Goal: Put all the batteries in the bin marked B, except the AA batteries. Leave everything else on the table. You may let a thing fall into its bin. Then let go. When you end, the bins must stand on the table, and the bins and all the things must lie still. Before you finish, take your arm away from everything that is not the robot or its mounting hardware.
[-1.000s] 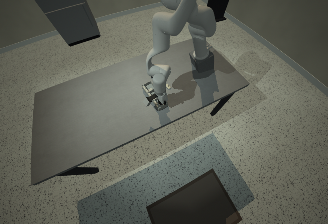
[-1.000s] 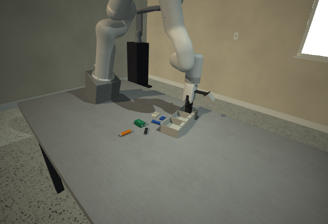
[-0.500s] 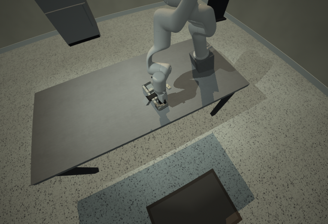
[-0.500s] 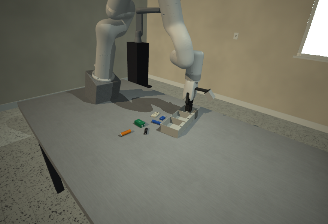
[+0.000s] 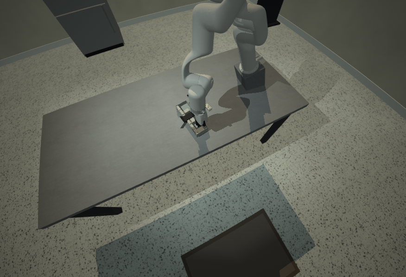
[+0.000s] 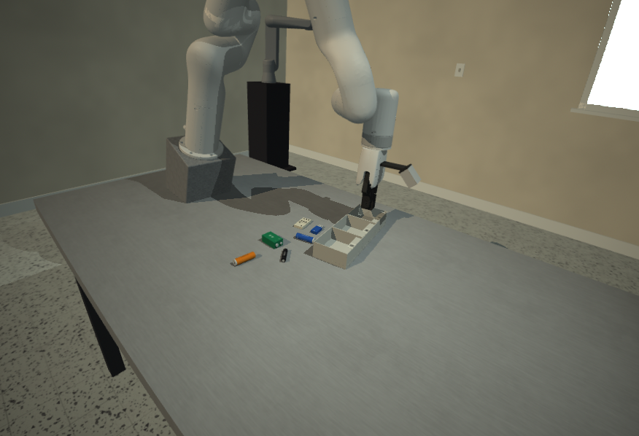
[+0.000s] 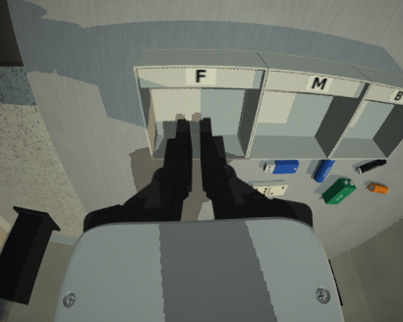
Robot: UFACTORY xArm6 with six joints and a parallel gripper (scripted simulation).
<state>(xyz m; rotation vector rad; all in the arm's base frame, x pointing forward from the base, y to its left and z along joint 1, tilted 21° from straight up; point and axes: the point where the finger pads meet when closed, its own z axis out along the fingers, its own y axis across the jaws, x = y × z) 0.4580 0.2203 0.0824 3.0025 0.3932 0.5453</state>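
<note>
My hand is 4 cm past the black cylindrical battery, 26 cm to the left of it and 7 cm above it. Round my hand: cream domino (12 cm behind, 13 cm to the right, 7 cm below); then grey bin row (2 cm ahead, 9 cm to the right, 5 cm below); then blue USB stick (7 cm behind, 12 cm to the right, 7 cm below).
</note>
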